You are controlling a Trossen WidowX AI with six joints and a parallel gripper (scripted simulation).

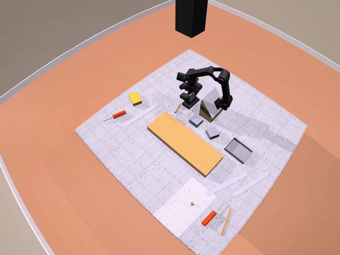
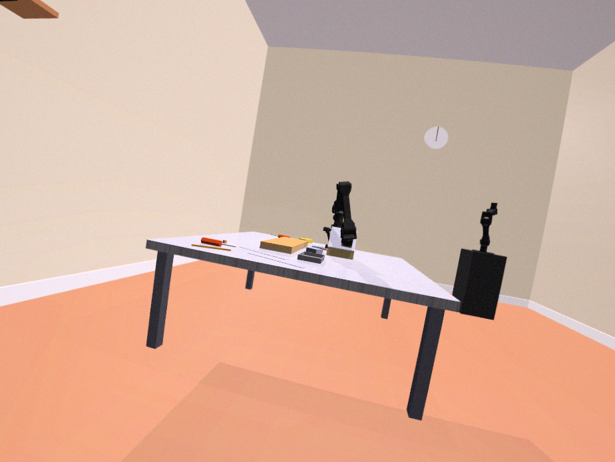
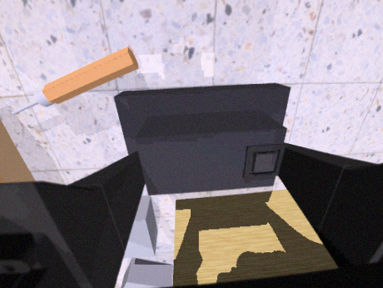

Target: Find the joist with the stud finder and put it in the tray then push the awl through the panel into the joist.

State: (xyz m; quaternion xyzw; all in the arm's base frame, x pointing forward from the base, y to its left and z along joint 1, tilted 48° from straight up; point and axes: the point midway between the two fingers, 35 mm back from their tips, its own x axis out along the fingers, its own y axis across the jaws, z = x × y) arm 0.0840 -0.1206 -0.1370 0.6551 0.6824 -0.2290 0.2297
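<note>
Right now my gripper tip is 12 cm short of the awl, 4 cm to the left of it and 5 cm above it. From my gripper tip the other things lie so: stud finder 2 cm behind; grey tray 8 cm ahead, 50 cm to the left, 5 cm below; yellow block 26 cm ahead, 34 cm to the right, 5 cm below.
</note>
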